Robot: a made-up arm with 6 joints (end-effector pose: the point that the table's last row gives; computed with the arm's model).
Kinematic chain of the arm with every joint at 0, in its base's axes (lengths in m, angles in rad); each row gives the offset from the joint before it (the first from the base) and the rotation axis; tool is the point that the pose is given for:
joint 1: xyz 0 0 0.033 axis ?
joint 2: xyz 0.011 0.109 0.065 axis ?
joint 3: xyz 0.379 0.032 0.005 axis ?
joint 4: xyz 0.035 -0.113 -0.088 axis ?
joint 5: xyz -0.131 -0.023 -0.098 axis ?
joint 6: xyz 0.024 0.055 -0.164 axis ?
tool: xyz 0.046 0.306 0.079
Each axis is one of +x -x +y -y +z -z.
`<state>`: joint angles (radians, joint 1 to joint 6).
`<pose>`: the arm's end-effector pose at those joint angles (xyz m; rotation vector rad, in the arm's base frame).
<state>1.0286 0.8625 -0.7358 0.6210 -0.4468 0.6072</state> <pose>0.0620 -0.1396 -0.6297 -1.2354 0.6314 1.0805</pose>
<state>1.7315 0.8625 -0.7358 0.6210 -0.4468 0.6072</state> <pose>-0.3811 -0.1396 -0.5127 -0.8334 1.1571 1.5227</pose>
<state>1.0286 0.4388 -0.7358 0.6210 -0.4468 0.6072</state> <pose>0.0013 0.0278 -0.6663 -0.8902 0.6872 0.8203</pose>
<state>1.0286 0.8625 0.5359 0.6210 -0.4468 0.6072</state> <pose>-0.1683 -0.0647 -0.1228 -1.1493 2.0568 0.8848</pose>
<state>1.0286 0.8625 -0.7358 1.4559 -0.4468 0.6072</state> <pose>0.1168 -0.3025 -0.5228 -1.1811 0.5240 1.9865</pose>
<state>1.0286 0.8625 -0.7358 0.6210 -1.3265 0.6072</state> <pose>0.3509 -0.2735 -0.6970 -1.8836 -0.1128 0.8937</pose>
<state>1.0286 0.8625 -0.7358 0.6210 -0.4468 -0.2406</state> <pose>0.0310 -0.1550 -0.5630 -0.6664 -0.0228 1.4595</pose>
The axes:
joint 1: +y
joint 2: -x
joint 3: +y
joint 4: +z
joint 5: +x
joint 6: +y

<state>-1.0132 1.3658 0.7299 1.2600 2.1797 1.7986</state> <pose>0.1264 0.2199 0.6585 1.1963 1.7321 1.0746</pose>
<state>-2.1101 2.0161 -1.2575 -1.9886 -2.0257 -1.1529</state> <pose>-0.4315 -0.2115 0.7011 0.6004 0.6074 2.3120</pose>
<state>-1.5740 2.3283 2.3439 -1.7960 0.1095 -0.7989</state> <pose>-0.1730 0.0377 -0.0157 0.6813 -1.2471 2.1402</pose>
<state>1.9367 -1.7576 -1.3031 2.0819 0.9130 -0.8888</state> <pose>-0.3344 0.2689 -0.1682 1.1493 -0.3945 -0.3999</pose>
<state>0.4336 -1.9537 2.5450 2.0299 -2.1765 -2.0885</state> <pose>-0.2041 0.0753 0.0675 -1.5627 1.3919 1.8523</pose>
